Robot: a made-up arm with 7 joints.
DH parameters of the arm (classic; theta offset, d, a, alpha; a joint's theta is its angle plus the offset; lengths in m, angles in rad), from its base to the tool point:
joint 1: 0 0.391 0 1.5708
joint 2: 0 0.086 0 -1.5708
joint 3: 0 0.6 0.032 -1.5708
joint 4: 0 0.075 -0.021 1.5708
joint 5: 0 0.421 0 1.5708
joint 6: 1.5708 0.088 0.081 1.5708
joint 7: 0 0.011 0 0
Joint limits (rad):
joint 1: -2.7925..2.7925
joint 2: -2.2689..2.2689
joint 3: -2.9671..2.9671
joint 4: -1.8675..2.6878
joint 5: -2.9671..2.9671
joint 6: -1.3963..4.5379
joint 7: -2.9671..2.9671
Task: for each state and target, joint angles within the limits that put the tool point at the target. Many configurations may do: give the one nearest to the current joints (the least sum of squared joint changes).
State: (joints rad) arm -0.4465 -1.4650 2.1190 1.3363 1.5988 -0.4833 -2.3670
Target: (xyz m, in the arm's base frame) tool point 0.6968 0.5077 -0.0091
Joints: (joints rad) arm 0.2104 -2.2215 1.6747 0.8649 1.5655 -0.3483 -2.3670
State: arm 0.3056 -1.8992 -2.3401 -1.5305 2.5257 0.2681 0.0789
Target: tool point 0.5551 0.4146 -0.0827
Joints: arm 0.3640 -1.6917 -2.2336 -1.4169 2.4970 0.2931 0.0789
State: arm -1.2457 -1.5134 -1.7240 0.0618 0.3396 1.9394 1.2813
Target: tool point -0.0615 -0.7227 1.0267
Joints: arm -1.6711 -0.8763 -1.6538 -0.1853 0.3529 2.2139 1.2813
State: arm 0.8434 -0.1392 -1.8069 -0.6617 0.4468 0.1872 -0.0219
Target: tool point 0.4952 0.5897 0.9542
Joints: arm 0.5537 -0.7395 -2.0487 -0.9279 0.4224 0.2088 -0.0219
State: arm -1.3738 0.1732 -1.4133 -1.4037 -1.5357 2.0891 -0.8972
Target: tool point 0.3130 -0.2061 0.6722
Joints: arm -1.2344 -0.4202 -1.5998 -1.8579 -1.5104 1.9866 -0.8972
